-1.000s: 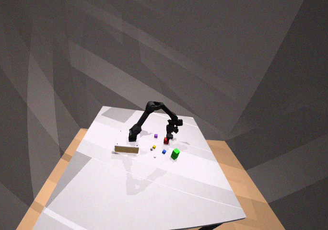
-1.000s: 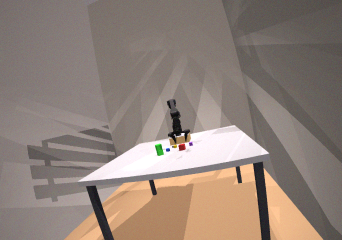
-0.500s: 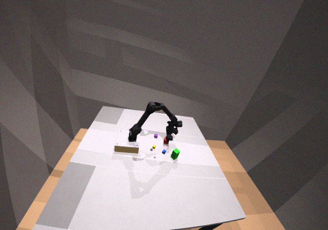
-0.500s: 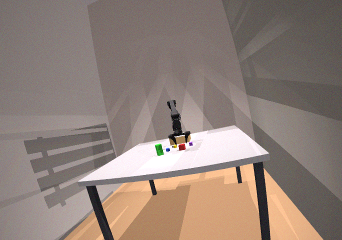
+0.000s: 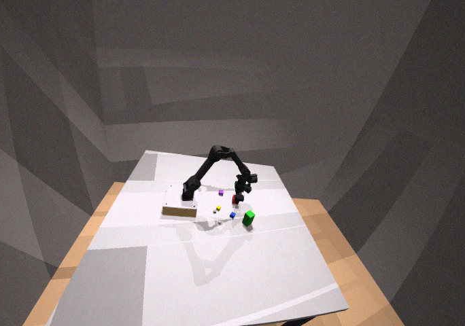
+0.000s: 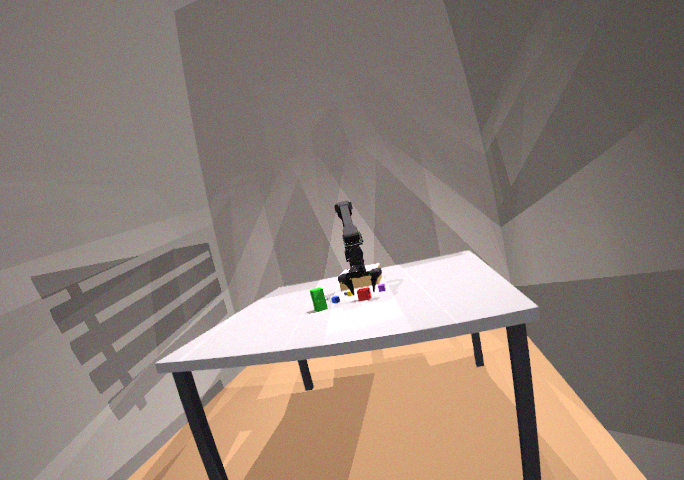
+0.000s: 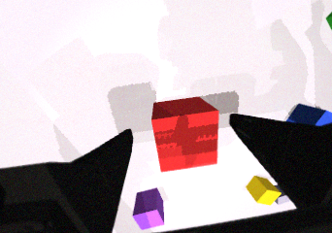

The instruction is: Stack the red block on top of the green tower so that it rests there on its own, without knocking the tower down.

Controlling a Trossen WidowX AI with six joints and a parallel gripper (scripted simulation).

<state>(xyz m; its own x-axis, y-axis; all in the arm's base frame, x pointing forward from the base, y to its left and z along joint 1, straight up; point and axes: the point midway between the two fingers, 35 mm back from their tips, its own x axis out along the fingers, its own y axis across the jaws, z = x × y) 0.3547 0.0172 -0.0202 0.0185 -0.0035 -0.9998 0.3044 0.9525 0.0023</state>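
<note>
The red block lies right at my gripper tip. Also, from my gripper tip: purple block: 100 mm behind, 80 mm to the left, 10 mm below; yellow block: 150 mm behind, 60 mm to the right, 10 mm below; blue block: 130 mm to the right, 70 mm behind, 10 mm below.
</note>
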